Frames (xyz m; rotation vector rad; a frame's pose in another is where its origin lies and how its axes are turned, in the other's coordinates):
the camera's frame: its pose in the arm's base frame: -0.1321 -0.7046 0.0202 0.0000 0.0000 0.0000
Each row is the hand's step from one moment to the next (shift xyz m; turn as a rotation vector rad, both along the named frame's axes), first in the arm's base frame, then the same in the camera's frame.
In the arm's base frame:
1: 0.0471 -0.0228 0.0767 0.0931 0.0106 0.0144
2: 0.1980 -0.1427 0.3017 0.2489 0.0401 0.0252
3: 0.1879 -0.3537 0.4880 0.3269 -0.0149 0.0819
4: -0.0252 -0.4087 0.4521 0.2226 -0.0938 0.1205
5: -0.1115 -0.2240 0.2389 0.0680 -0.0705 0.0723
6: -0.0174 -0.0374 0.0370 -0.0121 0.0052 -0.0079
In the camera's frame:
1: 0.0471 -0.0228 0.0767 0.0931 0.0106 0.0144
2: 0.1980 -0.1427 0.3017 0.2489 0.0401 0.0252
3: 0.1879 -0.3537 0.4880 0.3269 -0.0149 0.0819
4: -0.0252 -0.4087 0.4521 0.2226 -0.0938 0.1205
5: -0.1115 -0.2240 0.2389 0.0680 -0.0705 0.0723
6: -0.0174 -0.0374 0.0370 -0.0121 0.0052 -0.0079

